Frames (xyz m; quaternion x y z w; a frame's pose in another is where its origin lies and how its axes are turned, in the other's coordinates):
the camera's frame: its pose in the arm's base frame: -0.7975 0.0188 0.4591 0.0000 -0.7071 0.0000 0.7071
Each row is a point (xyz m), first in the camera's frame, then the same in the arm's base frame.
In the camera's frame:
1: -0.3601 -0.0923 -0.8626
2: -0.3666 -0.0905 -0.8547
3: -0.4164 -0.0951 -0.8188
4: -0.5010 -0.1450 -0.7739
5: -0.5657 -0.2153 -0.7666
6: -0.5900 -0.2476 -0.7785
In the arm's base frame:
1: 0.0651 -0.0735 0.0990
2: 0.0572 -0.0717 0.0925
3: 0.0213 -0.0763 0.0427
4: -0.0236 -0.1262 -0.0419
5: -0.0309 -0.1965 -0.1066
6: -0.0190 -0.2288 -0.1309

